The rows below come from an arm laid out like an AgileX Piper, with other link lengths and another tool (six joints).
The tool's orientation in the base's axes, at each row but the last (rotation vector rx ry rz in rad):
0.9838 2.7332 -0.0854
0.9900 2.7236 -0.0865
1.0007 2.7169 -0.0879
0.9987 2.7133 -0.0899
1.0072 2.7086 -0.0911
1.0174 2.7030 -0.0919
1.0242 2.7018 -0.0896
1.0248 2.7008 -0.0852
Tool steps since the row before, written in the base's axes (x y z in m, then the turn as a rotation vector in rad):
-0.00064 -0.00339 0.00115 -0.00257 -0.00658 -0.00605
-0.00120 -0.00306 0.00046 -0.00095 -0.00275 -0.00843
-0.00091 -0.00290 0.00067 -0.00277 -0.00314 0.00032
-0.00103 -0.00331 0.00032 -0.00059 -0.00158 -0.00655
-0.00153 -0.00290 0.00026 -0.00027 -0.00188 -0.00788
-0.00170 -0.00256 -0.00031 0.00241 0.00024 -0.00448
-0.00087 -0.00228 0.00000 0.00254 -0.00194 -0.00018
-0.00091 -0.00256 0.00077 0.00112 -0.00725 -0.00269
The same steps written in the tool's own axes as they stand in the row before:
-0.00190 -0.00300 -0.00079 -0.00072 -0.00686 0.00624
-0.00114 -0.00311 -0.00027 0.00105 -0.00295 0.00835
-0.00133 -0.00278 -0.00043 -0.00002 -0.00418 -0.00044
-0.00141 -0.00318 -0.00005 0.00109 -0.00177 0.00644
-0.00079 -0.00319 -0.00015 0.00100 -0.00182 0.00783
-0.00033 -0.00305 0.00032 -0.00045 0.00163 0.00480
-0.00084 -0.00229 0.00015 -0.00304 0.00021 0.00099
-0.00119 -0.00250 -0.00057 -0.00480 -0.00480 0.00387

